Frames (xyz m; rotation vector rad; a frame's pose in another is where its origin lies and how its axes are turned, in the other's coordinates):
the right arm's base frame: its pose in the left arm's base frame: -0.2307 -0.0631 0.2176 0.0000 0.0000 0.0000
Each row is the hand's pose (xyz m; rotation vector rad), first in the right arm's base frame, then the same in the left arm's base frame.
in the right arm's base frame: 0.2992 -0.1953 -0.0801 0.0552 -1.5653 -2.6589
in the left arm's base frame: 0.0685 -0.2584 0.1375 0.0552 -1.5653 -2.6589
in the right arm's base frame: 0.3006 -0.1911 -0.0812 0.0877 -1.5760 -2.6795
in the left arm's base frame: 0.0699 -0.2542 0.1364 0.0877 -1.5760 -2.6795
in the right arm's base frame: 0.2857 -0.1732 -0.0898 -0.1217 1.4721 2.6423
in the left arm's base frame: 0.0550 -0.2363 0.1278 -0.1217 1.4721 2.6423
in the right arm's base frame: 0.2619 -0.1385 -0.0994 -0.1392 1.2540 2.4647
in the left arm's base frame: 0.0312 -0.2016 0.1182 -0.1392 1.2540 2.4647
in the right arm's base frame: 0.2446 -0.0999 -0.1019 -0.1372 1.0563 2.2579
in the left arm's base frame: 0.0139 -0.1630 0.1157 -0.1372 1.0563 2.2579
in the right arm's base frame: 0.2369 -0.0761 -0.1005 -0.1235 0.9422 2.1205
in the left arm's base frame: 0.0062 -0.1392 0.1171 -0.1235 0.9422 2.1205
